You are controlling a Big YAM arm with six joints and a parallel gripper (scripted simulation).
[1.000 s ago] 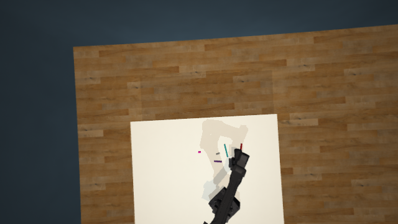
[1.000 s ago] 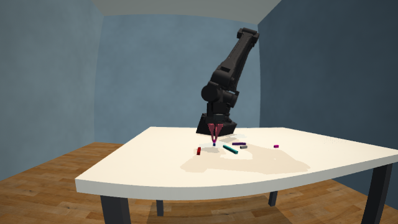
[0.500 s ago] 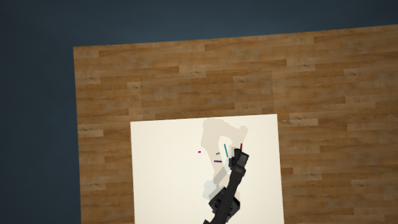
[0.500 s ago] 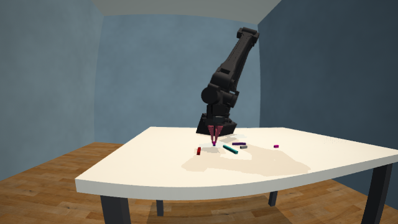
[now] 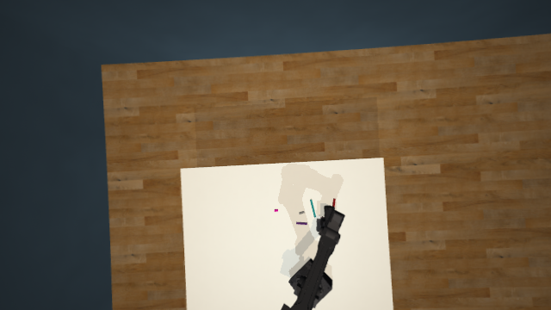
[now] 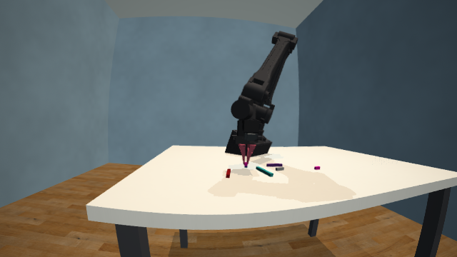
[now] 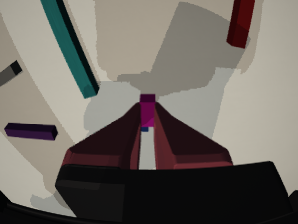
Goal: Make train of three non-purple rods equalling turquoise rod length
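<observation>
Right now my hand is 20 mm past the blue rod, 20 mm above it and 10 mm to the right of it. From my hand the other things lie so: red rod (80 mm to the right, 60 mm ahead, 20 mm below); then turquoise rod (70 mm ahead, 40 mm to the left, 20 mm below); then purple rod (120 mm to the left, 20 mm below).
</observation>
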